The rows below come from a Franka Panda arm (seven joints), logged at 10 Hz.
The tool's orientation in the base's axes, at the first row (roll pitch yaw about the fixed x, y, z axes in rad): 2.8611 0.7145 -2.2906
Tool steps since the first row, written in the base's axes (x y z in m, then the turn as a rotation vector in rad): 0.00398 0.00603 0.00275 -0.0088 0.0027 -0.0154; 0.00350 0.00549 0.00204 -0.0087 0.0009 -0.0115; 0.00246 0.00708 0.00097 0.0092 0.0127 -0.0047; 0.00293 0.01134 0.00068 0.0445 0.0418 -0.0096; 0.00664 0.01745 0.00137 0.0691 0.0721 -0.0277; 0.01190 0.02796 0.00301 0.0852 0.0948 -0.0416; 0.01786 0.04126 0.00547 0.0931 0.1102 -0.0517
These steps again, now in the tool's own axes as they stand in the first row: -0.00721 0.00022 0.00278 0.0129 0.0055 0.0111; -0.00620 0.00021 0.00284 0.0114 0.0054 0.0071; -0.00588 0.00165 0.00445 -0.0087 -0.0024 0.0136; -0.00835 0.00331 0.00755 -0.0396 -0.0187 0.0436; -0.01412 0.00337 0.01183 -0.0572 -0.0281 0.0817; -0.02378 0.00451 0.01862 -0.0690 -0.0333 0.1100; -0.03592 0.00661 0.02679 -0.0751 -0.0344 0.1291
